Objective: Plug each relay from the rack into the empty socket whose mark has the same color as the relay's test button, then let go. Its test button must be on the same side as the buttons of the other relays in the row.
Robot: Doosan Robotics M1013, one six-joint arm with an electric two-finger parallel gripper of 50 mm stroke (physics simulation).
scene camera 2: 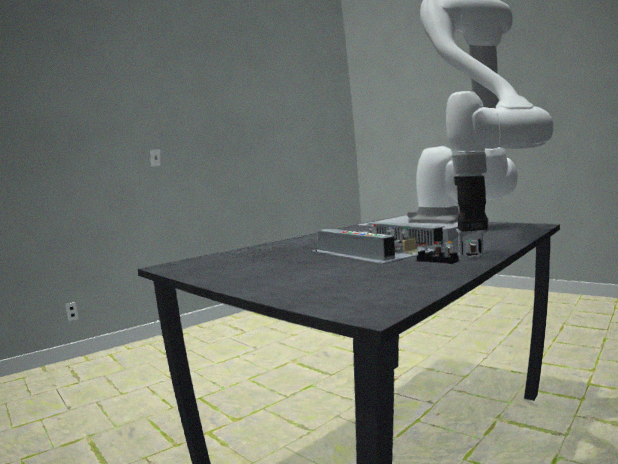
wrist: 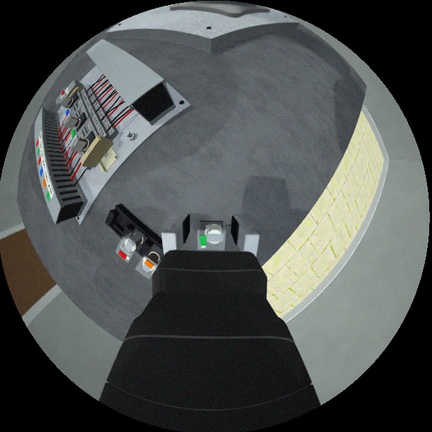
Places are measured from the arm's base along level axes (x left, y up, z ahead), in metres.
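Where they show: gripper, fingertip midpoint: (scene camera 2: 470, 253); arm's base, link origin: (scene camera 2: 438, 220).
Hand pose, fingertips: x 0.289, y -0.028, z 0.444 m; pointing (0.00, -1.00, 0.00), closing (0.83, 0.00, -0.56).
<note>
Each offset is from my fingertips to the centre of the thing.
My gripper (scene camera 2: 471, 244) (wrist: 210, 223) is open, with its fingers low on both sides of a clear relay {dx +0.005, dy +0.013, dz +0.006 m} (scene camera 2: 473, 247) (wrist: 215, 235) with a green test button. In the wrist view a gap shows on each side of this relay, and its button faces lower left. The relay is apart from the black rack {dx -0.068, dy +0.003, dz +0.074 m} (scene camera 2: 436, 258) (wrist: 119, 226). The rack holds a relay with a red button (wrist: 129, 246) and one with an orange button (wrist: 149, 264), partly hidden by the gripper body. The socket row (wrist: 91, 107) has relays with red, blue and green buttons and dark sockets between them.
A tan block (wrist: 97, 152) stands at the near end of the row. A slotted duct (wrist: 59, 172) with coloured marks and a grey cover (wrist: 131, 72) flank the row on the panel (wrist: 179, 106). The robot's base plate (wrist: 210, 33) is at the top of the wrist view.
</note>
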